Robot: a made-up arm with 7 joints.
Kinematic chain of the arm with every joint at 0, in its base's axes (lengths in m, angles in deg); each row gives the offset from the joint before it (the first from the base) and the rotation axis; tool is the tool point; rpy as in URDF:
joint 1: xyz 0 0 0.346 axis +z
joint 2: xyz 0 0 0 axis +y
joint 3: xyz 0 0 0.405 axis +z
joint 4: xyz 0.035 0 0 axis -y
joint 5: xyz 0.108 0 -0.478 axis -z
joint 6: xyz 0 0 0 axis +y
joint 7: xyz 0.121 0 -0.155 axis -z
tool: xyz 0 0 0 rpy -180 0 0
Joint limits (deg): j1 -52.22..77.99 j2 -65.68..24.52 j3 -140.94..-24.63 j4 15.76..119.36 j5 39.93..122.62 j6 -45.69..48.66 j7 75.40..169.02
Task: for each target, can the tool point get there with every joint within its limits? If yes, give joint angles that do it. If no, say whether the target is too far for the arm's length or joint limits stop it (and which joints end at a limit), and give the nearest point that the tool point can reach.
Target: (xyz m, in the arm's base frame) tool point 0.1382 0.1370 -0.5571
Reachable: no: joint limits stop it (at a limit: joint 1, joint 2, joint 3) | nearest point 0.1612 -0.0621 -0.0552 | short by 0.540 m
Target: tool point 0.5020 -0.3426 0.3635
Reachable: yes | joints 67.12 -46.44 -84.10 52.84 98.31 -4.41 115.70
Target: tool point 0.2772 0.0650 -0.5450
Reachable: no: joint limits stop it (at a limit: joint 1, joint 2, joint 3) | nearest point 0.2104 -0.1084 -0.0706 | short by 0.510 m
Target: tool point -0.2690 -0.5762 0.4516
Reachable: yes | joints -16.69 -42.09 -77.97 53.60 79.66 -3.79 109.03
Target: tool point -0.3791 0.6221 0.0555
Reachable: no: joint limits stop it (at a limit: joint 1, joint 2, joint 3, joint 6) | nearest point -0.5924 0.4876 0.1164 | short by 0.259 m
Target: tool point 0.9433 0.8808 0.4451
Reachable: no: too far | nearest point 0.6263 0.5848 0.5492 | short by 0.446 m
